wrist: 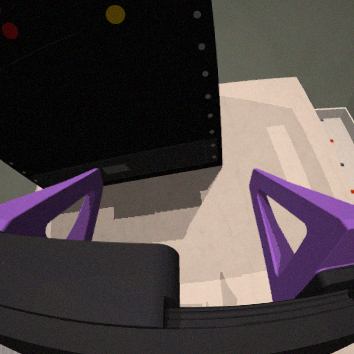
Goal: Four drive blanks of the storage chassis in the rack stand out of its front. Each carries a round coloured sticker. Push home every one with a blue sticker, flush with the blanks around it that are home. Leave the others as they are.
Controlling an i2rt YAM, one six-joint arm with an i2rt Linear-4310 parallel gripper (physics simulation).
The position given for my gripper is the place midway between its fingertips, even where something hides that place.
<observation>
I see my gripper [175,176] and a black rack [137,96].
</observation>
